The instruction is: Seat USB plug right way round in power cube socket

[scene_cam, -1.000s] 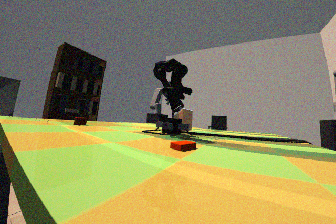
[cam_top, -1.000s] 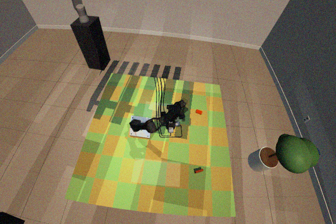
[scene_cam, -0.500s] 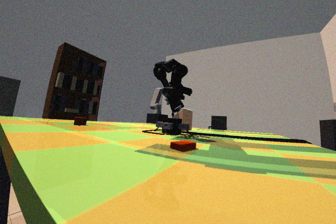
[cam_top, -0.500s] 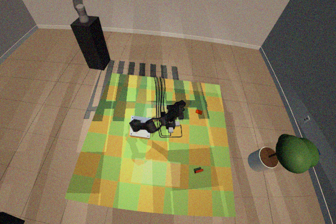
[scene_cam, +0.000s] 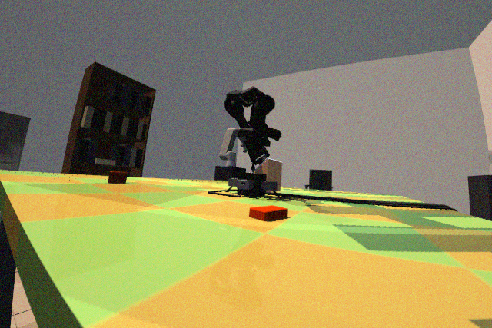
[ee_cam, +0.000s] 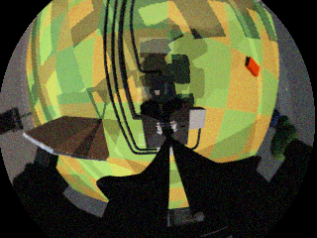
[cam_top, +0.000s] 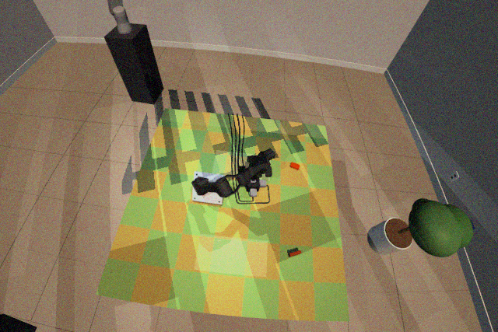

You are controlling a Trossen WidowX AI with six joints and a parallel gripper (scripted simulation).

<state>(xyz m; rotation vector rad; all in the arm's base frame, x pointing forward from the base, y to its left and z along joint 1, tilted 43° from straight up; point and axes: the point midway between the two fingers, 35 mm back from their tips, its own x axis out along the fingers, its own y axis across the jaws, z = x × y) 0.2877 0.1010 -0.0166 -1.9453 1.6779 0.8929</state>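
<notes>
My gripper tip is now 20 mm above the USB plug.
</notes>
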